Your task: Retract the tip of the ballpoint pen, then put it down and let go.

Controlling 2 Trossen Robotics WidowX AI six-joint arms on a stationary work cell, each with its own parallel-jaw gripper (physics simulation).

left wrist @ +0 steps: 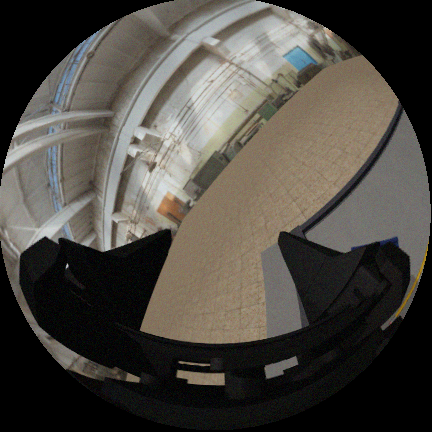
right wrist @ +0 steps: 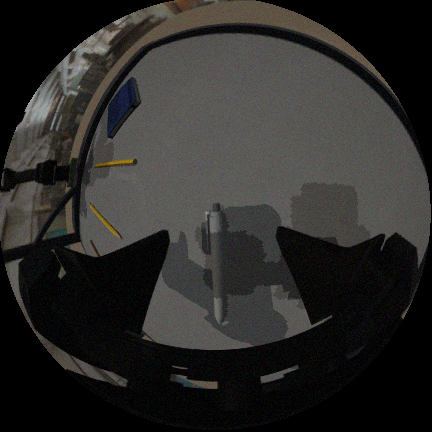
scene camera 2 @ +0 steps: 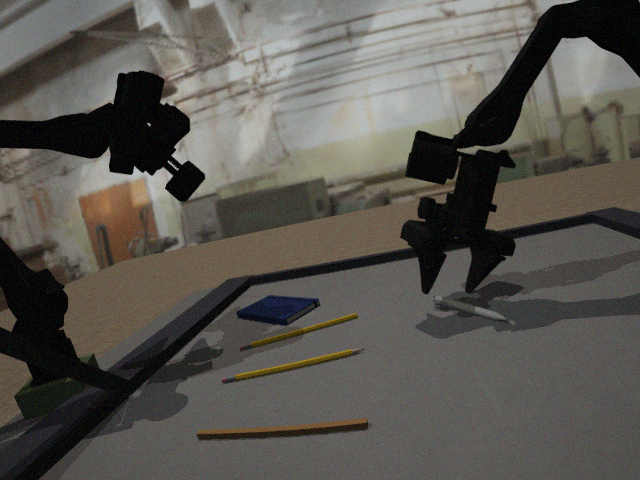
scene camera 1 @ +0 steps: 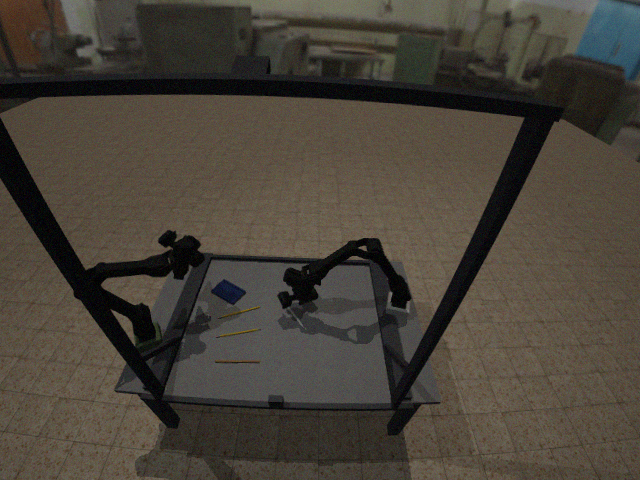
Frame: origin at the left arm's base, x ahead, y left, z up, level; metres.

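Seen in the pictures: left gripper, fingertip midpoint: [left wrist: 226, 236] [scene camera 2: 170, 162]; right gripper, fingertip midpoint: [right wrist: 223, 234] [scene camera 2: 447, 292] [scene camera 1: 291, 306]; left arm's base, origin of the base link: [right wrist: 68, 172] [scene camera 1: 146, 334]; right arm's base, origin of the base link: [scene camera 1: 398, 302].
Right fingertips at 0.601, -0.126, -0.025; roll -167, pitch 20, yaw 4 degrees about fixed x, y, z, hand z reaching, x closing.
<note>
Pixels of each thing's top centre, then the offset from my right fingertips to it, as dx, dy, dz.
- ballpoint pen, middle of its top: [right wrist: 214, 283] [scene camera 2: 465, 304] [scene camera 1: 295, 315] -0.006, -0.051, -0.004
- blue notebook, middle of its top: [scene camera 2: 276, 305] [right wrist: 118, 101] [scene camera 1: 228, 290] -0.221, +0.223, -0.003
- farther forward, middle of its top: [scene camera 2: 291, 362] [right wrist: 98, 217] [scene camera 1: 238, 332] -0.256, -0.014, -0.007
- brown stick, middle of its top: [scene camera 2: 276, 428] [scene camera 1: 237, 361] -0.306, -0.136, -0.008
The ballpoint pen [scene camera 1: 296, 316] [scene camera 2: 473, 309] [right wrist: 216, 260] is white and grey with a clip and a dark button at one end. It lies flat on the table, partly in the arm's shadow. In the right wrist view its button end points up the picture and its cone end points down; whether a fine tip sticks out is too small to tell. My right gripper [scene camera 2: 447, 291] [right wrist: 223, 234] is open and empty, just above the pen, with a finger on each side of it in the right wrist view. My left gripper [left wrist: 226, 236] is open and empty, raised near the table's left edge.
A blue notebook [scene camera 1: 228, 291] [scene camera 2: 278, 310] [right wrist: 122, 107] lies at the back left. Two yellow pencils, one nearer the notebook [scene camera 1: 238, 312] [scene camera 2: 299, 332] and one farther forward [scene camera 1: 238, 333] [scene camera 2: 294, 366], and a brown stick [scene camera 1: 237, 361] [scene camera 2: 283, 430] lie left of the pen. Dark frame posts [scene camera 1: 475, 248] stand around the table.
</note>
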